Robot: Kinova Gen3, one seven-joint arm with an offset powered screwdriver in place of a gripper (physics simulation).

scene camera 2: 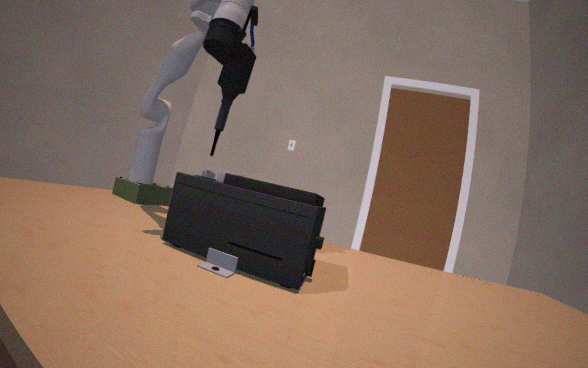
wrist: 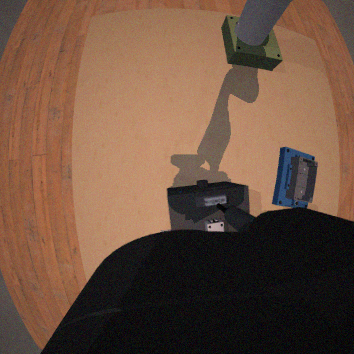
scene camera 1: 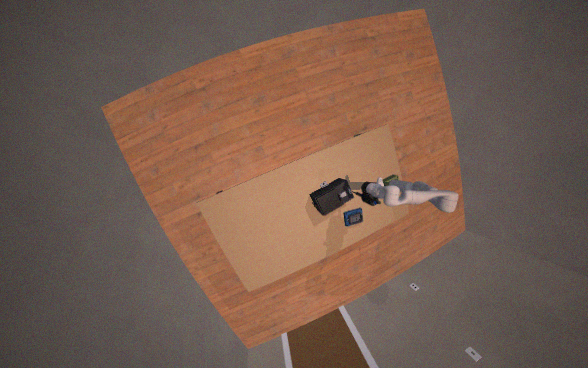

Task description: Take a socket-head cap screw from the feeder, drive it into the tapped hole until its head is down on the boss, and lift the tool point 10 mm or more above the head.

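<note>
The black screw feeder point(scene camera 1: 330, 199) point(scene camera 2: 240, 220) point(wrist: 182, 200) stands upright on the mat, with small light metal parts point(scene camera 2: 208, 174) point(wrist: 215, 227) on its top. The blue fixture point(scene camera 1: 346, 221) point(wrist: 283, 175) holds a grey part point(scene camera 1: 355, 218) point(wrist: 303, 180) beside the feeder; the tapped hole is too small to make out. My screwdriver tip point(scene camera 1: 354, 193) point(scene camera 2: 212, 154) point(wrist: 219, 205) points down and hangs apart above the metal-parts end of the feeder in the second scene view. In the wrist view it overlaps the feeder's label. The tip is too small to tell whether it bears a screw.
The arm's green base point(scene camera 1: 391, 178) point(scene camera 2: 139, 193) point(wrist: 254, 56) stands behind the feeder in the second scene view. A small metal bracket point(scene camera 1: 323, 184) point(scene camera 2: 221, 260) sits against the feeder's long side. The tan mat point(scene camera 1: 260, 240) point(wrist: 125, 100) lies on the wooden surface point(scene camera 1: 225, 100) point(wrist: 37, 150).
</note>
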